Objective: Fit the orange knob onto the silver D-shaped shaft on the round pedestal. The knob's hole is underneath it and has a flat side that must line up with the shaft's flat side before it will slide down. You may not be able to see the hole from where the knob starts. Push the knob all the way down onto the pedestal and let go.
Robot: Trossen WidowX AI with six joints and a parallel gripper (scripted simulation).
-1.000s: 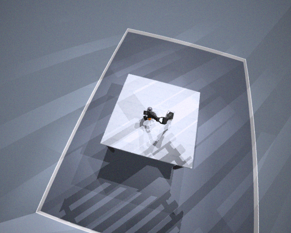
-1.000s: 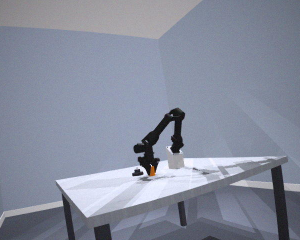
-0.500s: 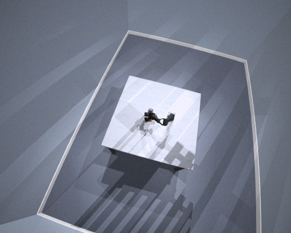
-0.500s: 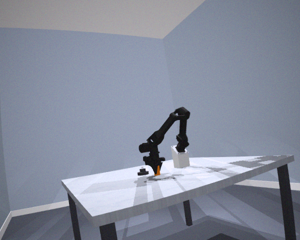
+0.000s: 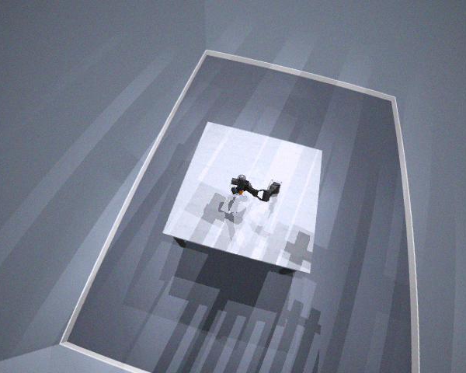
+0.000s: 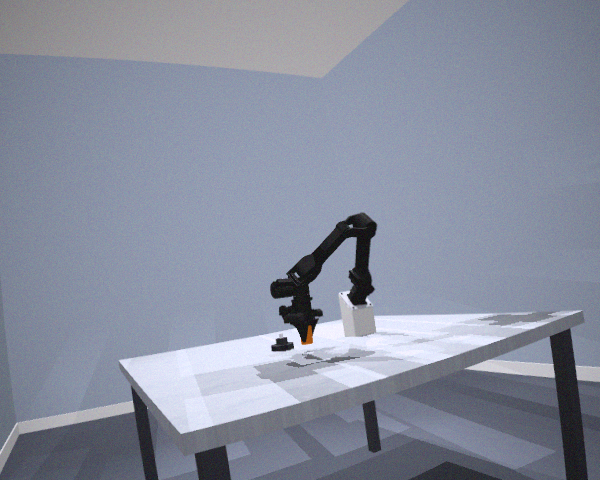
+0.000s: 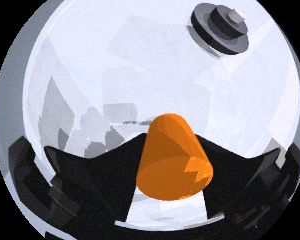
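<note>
My gripper tip is 15 cm to the left of the pedestal and 3 cm short of it. Round my gripper tip: orange knob (3 cm above).
</note>
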